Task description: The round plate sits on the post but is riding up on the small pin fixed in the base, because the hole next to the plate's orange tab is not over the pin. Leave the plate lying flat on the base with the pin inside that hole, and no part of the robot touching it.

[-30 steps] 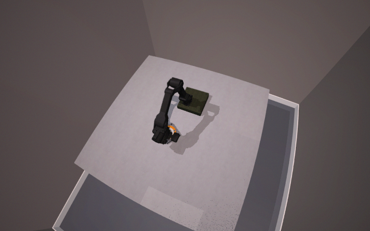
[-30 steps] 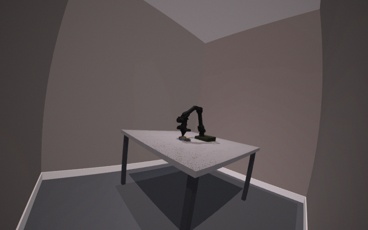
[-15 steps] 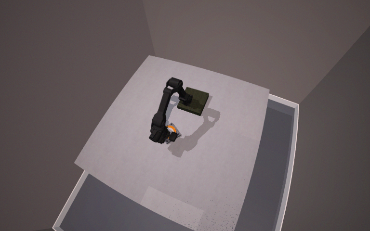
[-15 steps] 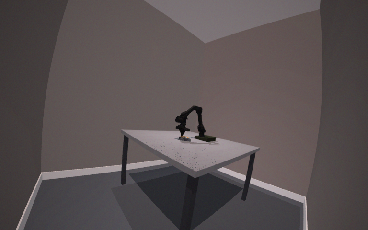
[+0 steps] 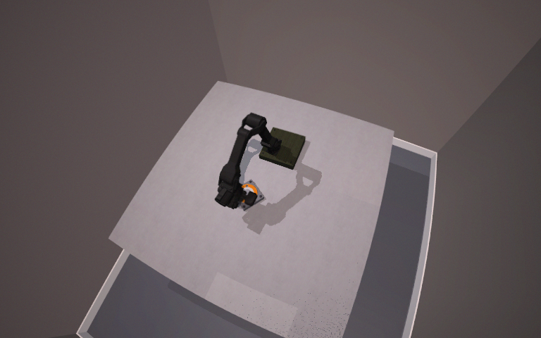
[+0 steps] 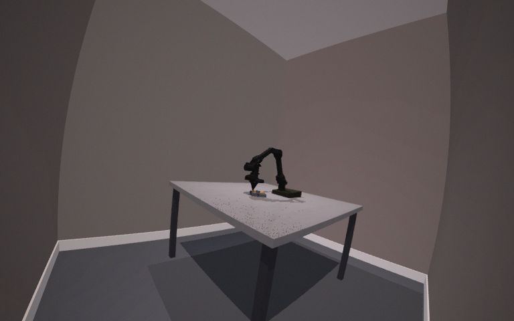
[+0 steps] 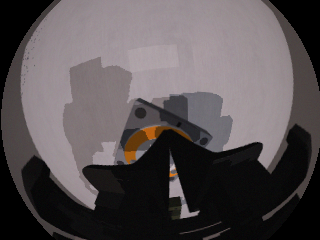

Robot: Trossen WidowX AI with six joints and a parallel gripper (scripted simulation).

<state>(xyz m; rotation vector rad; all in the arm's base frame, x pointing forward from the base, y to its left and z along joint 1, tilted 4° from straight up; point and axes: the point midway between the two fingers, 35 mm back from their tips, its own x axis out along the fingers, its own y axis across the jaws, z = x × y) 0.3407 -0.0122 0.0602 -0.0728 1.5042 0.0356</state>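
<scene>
My gripper tip is now 30 mm past the round plate and 10 mm above it.
</scene>
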